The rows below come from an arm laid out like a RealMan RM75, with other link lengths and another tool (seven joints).
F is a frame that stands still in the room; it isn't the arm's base.
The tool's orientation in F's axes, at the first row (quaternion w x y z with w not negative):
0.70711, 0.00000, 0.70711, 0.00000
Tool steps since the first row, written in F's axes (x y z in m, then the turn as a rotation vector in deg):
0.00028, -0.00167, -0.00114, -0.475, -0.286, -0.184
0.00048, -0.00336, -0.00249, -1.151, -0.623, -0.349
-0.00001, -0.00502, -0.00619, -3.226, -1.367, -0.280
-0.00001, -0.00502, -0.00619, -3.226, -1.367, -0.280
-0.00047, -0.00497, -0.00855, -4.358, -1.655, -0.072
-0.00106, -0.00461, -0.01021, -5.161, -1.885, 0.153
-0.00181, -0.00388, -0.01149, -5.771, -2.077, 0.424
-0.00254, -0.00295, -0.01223, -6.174, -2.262, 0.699
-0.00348, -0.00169, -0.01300, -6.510, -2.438, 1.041
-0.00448, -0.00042, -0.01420, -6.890, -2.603, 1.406
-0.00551, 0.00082, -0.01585, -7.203, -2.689, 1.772
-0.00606, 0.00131, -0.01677, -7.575, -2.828, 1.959
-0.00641, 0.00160, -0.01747, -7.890, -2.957, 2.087
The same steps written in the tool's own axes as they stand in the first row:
0.00114, -0.00167, 0.00028, 0.184, -0.286, -0.475
0.00249, -0.00336, 0.00048, 0.349, -0.623, -1.151
0.00619, -0.00502, -0.00001, 0.280, -1.367, -3.226
0.00619, -0.00502, -0.00001, 0.280, -1.367, -3.226
0.00855, -0.00497, -0.00047, 0.072, -1.655, -4.358
0.01021, -0.00461, -0.00106, -0.153, -1.885, -5.161
0.01149, -0.00388, -0.00181, -0.424, -2.077, -5.771
0.01223, -0.00295, -0.00254, -0.699, -2.262, -6.174
0.01300, -0.00169, -0.00348, -1.041, -2.438, -6.510
0.01420, -0.00042, -0.00448, -1.406, -2.603, -6.890
0.01585, 0.00082, -0.00551, -1.772, -2.689, -7.203
0.01677, 0.00131, -0.00606, -1.959, -2.828, -7.575
0.01747, 0.00160, -0.00641, -2.087, -2.957, -7.890

